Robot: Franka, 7 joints.
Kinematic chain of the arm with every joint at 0, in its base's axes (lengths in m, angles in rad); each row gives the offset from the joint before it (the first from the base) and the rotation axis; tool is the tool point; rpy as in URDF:
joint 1: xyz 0 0 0.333 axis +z
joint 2: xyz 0 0 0 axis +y
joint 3: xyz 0 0 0.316 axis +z
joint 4: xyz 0.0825 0 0 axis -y
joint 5: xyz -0.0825 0 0.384 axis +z
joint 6: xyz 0 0 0 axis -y
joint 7: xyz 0.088 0 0 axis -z
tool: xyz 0 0 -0.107 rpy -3.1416 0 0
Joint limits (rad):
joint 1: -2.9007..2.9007
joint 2: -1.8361..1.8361
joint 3: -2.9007..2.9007
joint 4: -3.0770..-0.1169
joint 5: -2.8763..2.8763
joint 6: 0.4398..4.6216
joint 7: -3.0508..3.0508
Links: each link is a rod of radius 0.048 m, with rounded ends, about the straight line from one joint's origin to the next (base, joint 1, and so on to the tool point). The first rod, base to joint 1, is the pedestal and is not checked.
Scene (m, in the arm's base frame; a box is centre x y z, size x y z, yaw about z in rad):
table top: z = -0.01
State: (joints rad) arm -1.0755 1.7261 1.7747 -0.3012 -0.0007 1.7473 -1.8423
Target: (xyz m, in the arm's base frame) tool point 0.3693 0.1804 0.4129
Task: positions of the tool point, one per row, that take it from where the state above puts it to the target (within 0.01 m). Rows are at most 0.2 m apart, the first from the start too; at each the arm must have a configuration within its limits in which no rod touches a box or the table.
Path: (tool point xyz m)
1: 0.6623 -0.4326 0.3029
2: 0.6963 -0.2717 0.3441
3: 0.6745 -0.1138 0.3782
4: 0.6036 0.0227 0.4019
5: 0.4965 0.1236 0.4135
6: 0.3693 0.1804 0.4129

